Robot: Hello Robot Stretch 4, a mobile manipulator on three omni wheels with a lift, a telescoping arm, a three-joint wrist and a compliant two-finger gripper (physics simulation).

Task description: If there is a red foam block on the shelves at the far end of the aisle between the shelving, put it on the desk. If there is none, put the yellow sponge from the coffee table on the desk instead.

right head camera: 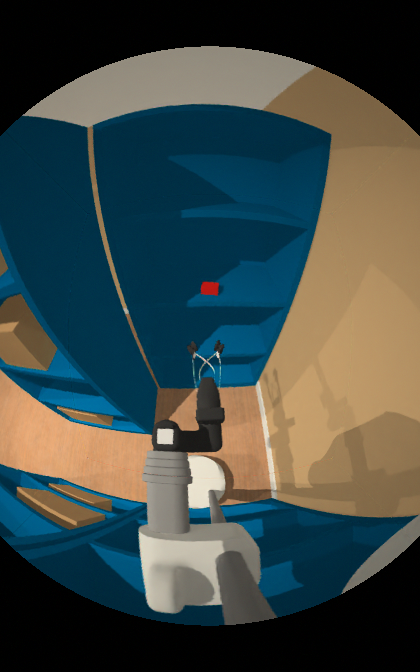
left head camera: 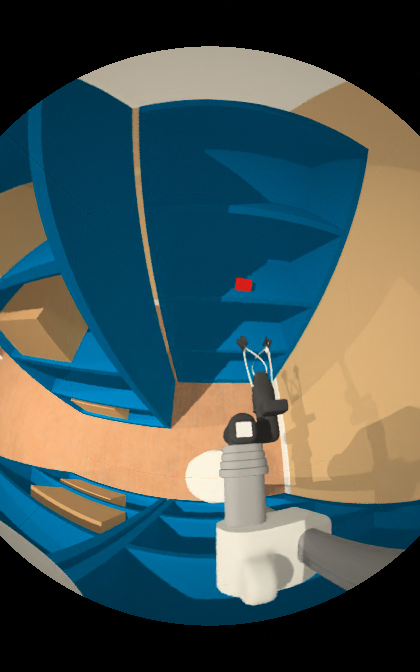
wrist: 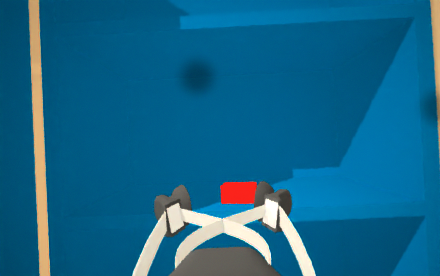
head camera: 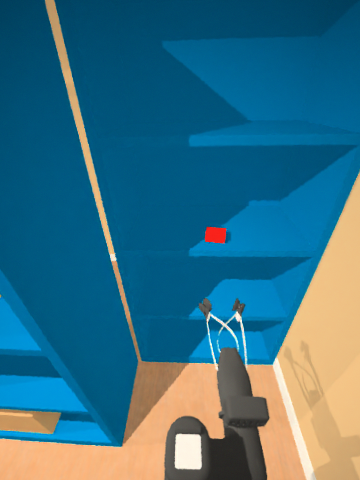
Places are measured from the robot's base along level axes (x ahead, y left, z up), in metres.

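Pixels of known places: gripper, fingertip midpoint: (wrist: 222, 199) (head camera: 220, 299).
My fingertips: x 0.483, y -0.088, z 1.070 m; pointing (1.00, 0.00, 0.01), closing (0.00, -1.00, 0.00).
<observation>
Behind a point stands the place of what it marks.
A red foam block (head camera: 215, 235) {x 0.903, y -0.124, z 1.002 m} (left head camera: 243, 285) (right head camera: 210, 288) (wrist: 239, 193) {x 0.903, y -0.127, z 0.989 m} lies on a middle shelf of the blue shelf unit (head camera: 250, 253) {x 0.840, y -0.273, z 0.949 m} (left head camera: 265, 300) (right head camera: 235, 303) (wrist: 350, 212) {x 0.839, y -0.376, z 0.946 m} at the aisle's end. My gripper (head camera: 222, 307) {x 0.483, y -0.088, z 1.070 m} (left head camera: 255, 343) (right head camera: 205, 348) (wrist: 222, 199) {x 0.483, y -0.088, z 1.070 m} is open and empty, its fingertips apart. It is in front of the shelf unit and shows below the block in the head views. In the wrist view the block shows between the fingertips, nearer the right one and partly beside its edge. The desk, the coffee table and the yellow sponge do not show.
A tan wall (head camera: 335, 320) {x 0.635, y -0.596, z 0.765 m} (left head camera: 380, 350) (right head camera: 370, 350) stands close on the right. Another blue shelf unit (head camera: 75, 300) {x 0.537, y 0.357, z 0.995 m} (left head camera: 110, 280) stands on the left, with cardboard boxes (left head camera: 55, 320) (right head camera: 30, 335). More blue shelving with flat boxes is at the bottom of the side head views.
</observation>
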